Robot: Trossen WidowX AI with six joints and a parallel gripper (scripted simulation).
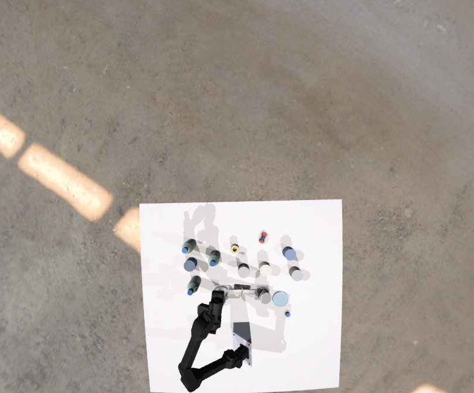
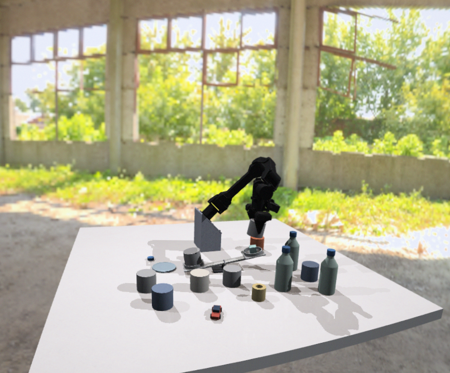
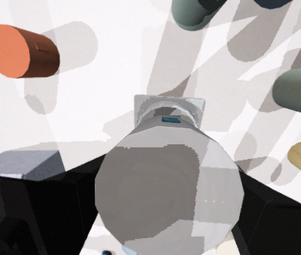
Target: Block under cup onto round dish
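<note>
The light blue round dish lies 90 mm behind my gripper tip, 380 mm to the right of it and 170 mm below it. Also, from my gripper tip: orange cylinder (200 mm behind, 120 mm to the left, 130 mm below); then small red car (310 mm ahead, 280 mm to the right, 160 mm below); then cream cup (120 mm ahead, 300 mm to the right, 130 mm below).
</note>
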